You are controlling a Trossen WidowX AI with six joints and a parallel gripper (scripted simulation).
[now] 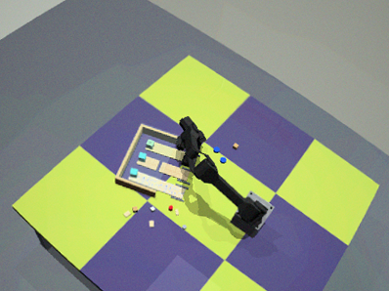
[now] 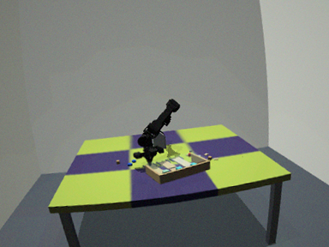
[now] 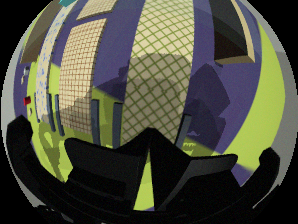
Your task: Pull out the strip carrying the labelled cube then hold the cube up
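The strip lies 9 cm ahead of my gripper tip and 4 cm to the left of it.
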